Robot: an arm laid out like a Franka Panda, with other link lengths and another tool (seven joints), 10 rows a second.
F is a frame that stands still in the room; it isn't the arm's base.
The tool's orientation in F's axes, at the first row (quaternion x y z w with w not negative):
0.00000 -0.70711 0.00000 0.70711
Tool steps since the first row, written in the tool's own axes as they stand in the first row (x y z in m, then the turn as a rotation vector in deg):
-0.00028 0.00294 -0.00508 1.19 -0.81 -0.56
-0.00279 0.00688 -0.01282 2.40 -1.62 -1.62
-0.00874 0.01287 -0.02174 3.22 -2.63 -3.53
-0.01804 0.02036 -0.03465 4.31 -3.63 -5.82
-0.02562 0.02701 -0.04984 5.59 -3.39 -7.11
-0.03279 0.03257 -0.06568 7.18 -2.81 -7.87
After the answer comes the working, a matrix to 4 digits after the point.
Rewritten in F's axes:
0.00508 0.00294 -0.00028 0.56 -0.81 1.19
0.01282 0.00688 -0.00279 1.62 -1.62 2.40
0.02174 0.01287 -0.00874 3.53 -2.63 3.22
0.03465 0.02036 -0.01804 5.82 -3.63 4.31
0.04984 0.02701 -0.02562 7.11 -3.39 5.59
0.06568 0.03257 -0.03279 7.87 -2.81 7.18

The tool's axes in the first row as the columns of a matrix, in F's axes (rounded; the answer above uses it unrounded):
0.0000 0.0000 -1.0000
0.0000 1.0000 0.0000
1.0000 0.0000 0.0000

